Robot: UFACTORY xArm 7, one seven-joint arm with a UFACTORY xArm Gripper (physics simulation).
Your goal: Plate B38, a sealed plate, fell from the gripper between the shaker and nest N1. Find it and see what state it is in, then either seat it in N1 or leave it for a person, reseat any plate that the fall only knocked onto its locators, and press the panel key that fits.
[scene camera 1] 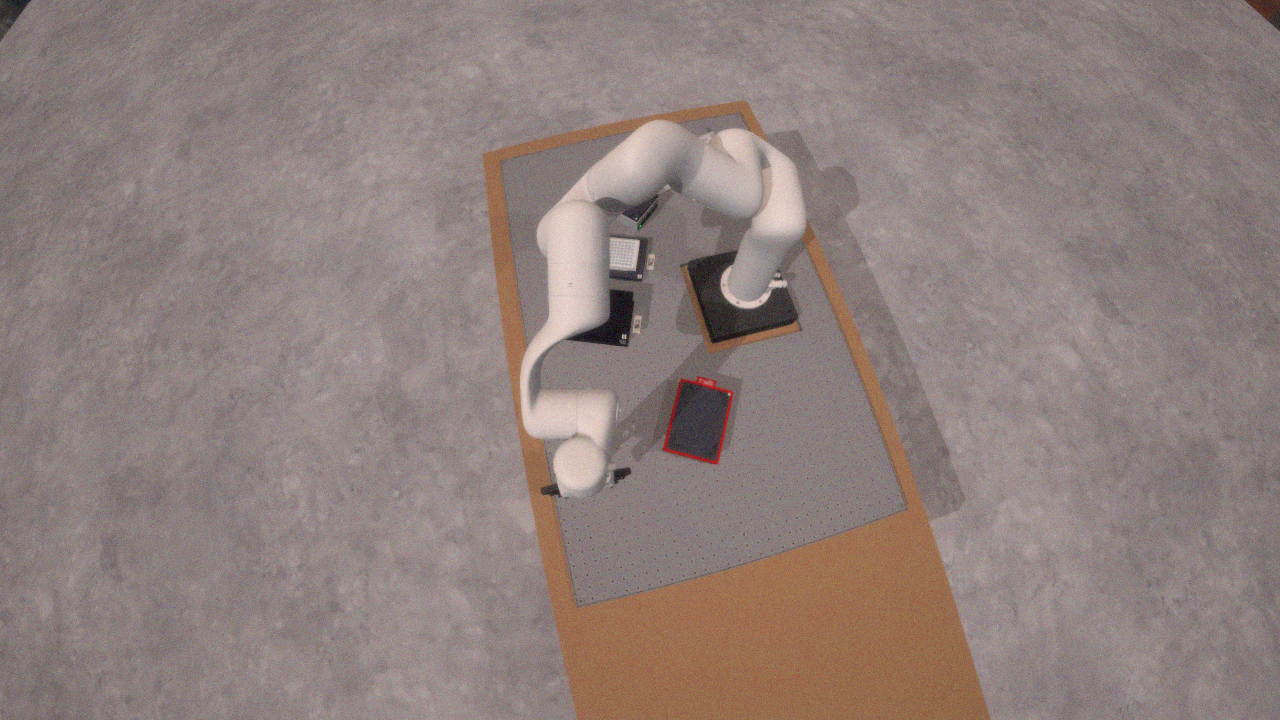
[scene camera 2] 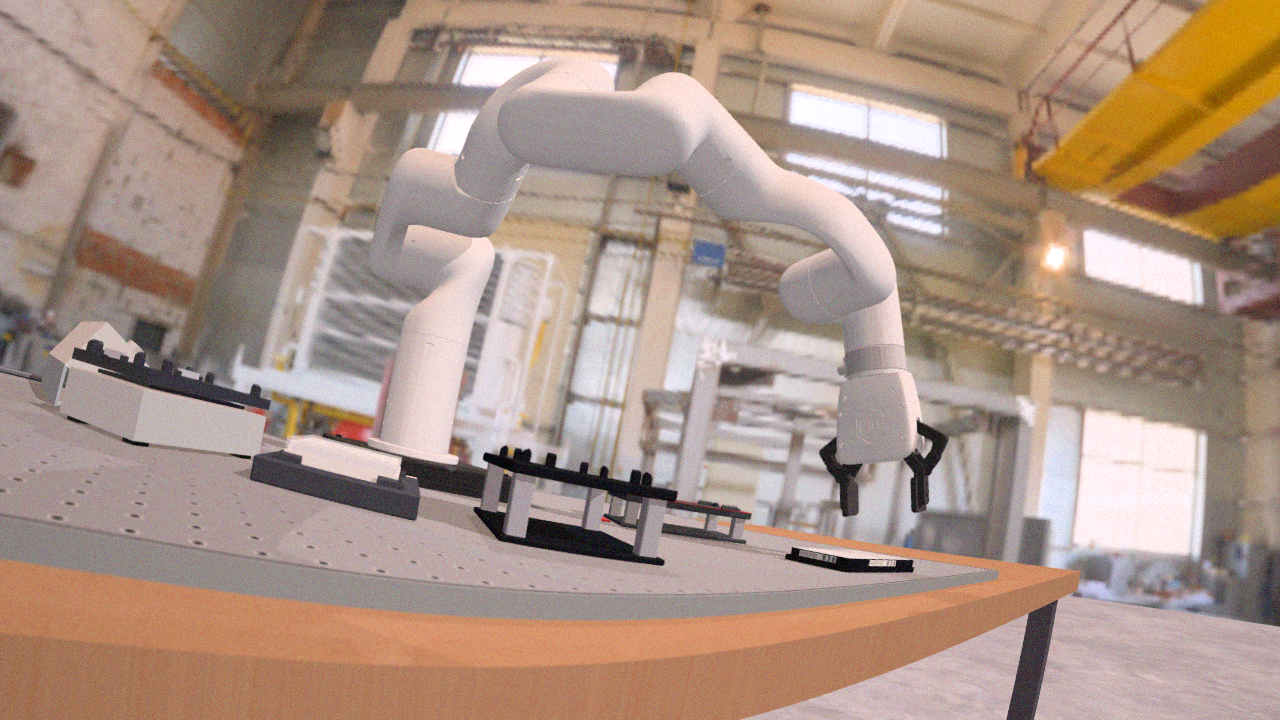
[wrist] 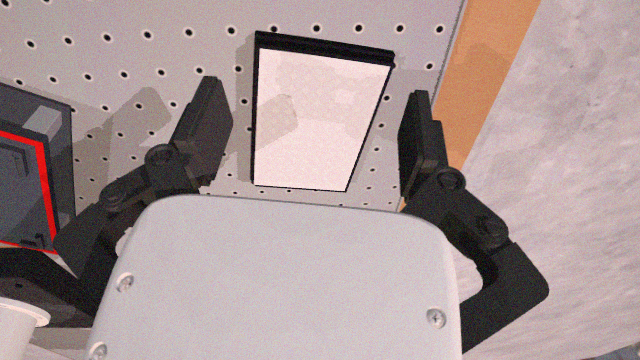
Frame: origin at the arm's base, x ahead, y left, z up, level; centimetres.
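Seen in the pictures: gripper, fingertip midpoint: (scene camera 2: 884,513) (wrist: 314,105); arm's base, link origin: (scene camera 1: 745,286) (scene camera 2: 412,455) (wrist: 5,308).
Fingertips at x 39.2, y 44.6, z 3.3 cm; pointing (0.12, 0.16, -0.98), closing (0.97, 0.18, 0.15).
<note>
Pixels of each thing's middle, then the offset from my fingertips to it. "spot": a spot on its surface instead.
- black raised nest, body centre: (scene camera 2: 563,498) (scene camera 1: 596,315) dx -2.4, dy -38.9, dz -2.9 cm
- red-edged nest, body centre: (scene camera 2: 675,514) (scene camera 1: 698,421) dx -24.2, dy -12.5, dz -3.9 cm
- dark base, body centre: (scene camera 2: 346,475) (scene camera 1: 613,256) dx -6.8, dy -56.0, dz -5.0 cm
- white plate, body centre: (scene camera 2: 350,452) (scene camera 1: 612,252) dx -6.8, dy -56.0, dz -3.1 cm
- white box, surface spot: (scene camera 2: 179,416) spot: dx -5.1, dy -70.1, dz -3.6 cm
A plate (scene camera 2: 848,559) (wrist: 320,120) with a black rim and pale top lies flat on the pegboard near the board's edge; no label is readable, and the arm hides it in scene camera 1. My gripper (scene camera 1: 585,481) (scene camera 2: 884,508) (wrist: 314,105) is open and empty above it, with the fingers on either side of the plate in the wrist view. A black raised nest (scene camera 1: 619,320) (scene camera 2: 577,477) stands on posts. A red-edged nest (scene camera 1: 698,420) (scene camera 2: 716,510) (wrist: 25,187) stands to one side. I cannot tell which nest is N1.
A dark base (scene camera 2: 331,492) carries a white plate (scene camera 1: 624,254) (scene camera 2: 344,456). A white box (scene camera 2: 179,416) with a dark knobbed top stands at the far end. The arm's black base block (scene camera 1: 716,317) is beside the nests. The wooden table edge (wrist: 492,60) runs close beside the gripper.
</note>
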